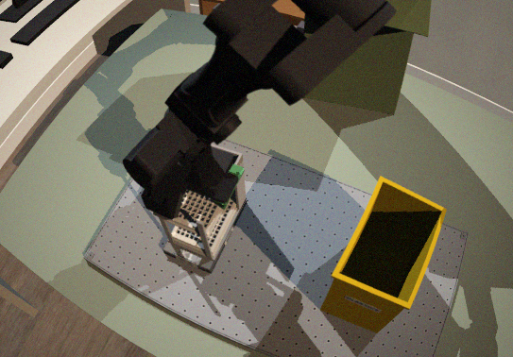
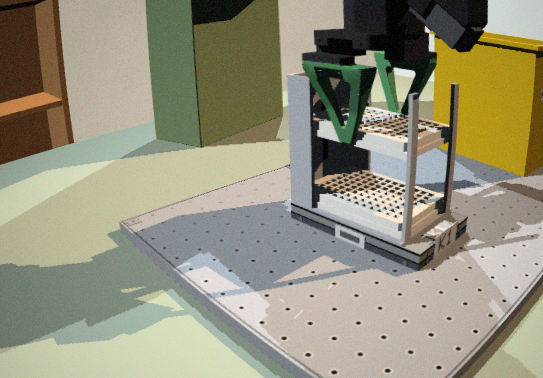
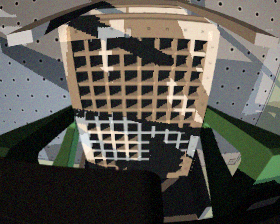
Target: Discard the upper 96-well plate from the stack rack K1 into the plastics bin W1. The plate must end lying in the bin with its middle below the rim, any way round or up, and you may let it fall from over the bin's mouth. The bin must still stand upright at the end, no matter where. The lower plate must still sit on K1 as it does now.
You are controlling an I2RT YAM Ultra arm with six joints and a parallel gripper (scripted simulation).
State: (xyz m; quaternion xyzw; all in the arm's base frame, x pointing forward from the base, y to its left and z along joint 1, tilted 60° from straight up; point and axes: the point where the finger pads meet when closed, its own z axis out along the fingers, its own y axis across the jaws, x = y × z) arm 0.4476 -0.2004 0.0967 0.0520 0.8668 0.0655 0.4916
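Right now the yellow bin W1 is 32 cm to the left of my hand, 2 cm ahead of it and 1 cm below it.
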